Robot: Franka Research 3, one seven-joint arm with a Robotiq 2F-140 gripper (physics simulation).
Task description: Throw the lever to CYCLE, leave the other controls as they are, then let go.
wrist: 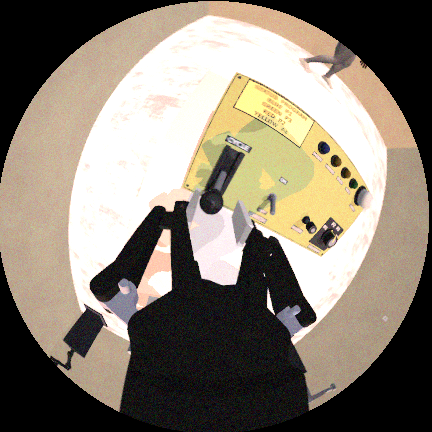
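The lever [221, 178] rises from a dark slot on the yellow control panel [200, 175] in the wrist view. Its round black knob [211, 200] appears over the slot's lower end, away from the CYCLE label [238, 143] at the upper end. My gripper [216, 202] is partly open, with its fingertips on either side of the knob. The left fingertip appears close to the knob, and a gap shows between the knob and the right fingertip. No grip on the knob shows. The fingers and gripper body hide the area below the panel's lower edge.
The panel also bears a small toggle [271, 203], a black control [310, 226], a rotary selector [330, 237], and a column with a blue [324, 147] and a green piece [353, 183] and a white knob [364, 198]. A yellow text plate [275, 112] is at the top. A figure [340, 60] shows beyond.
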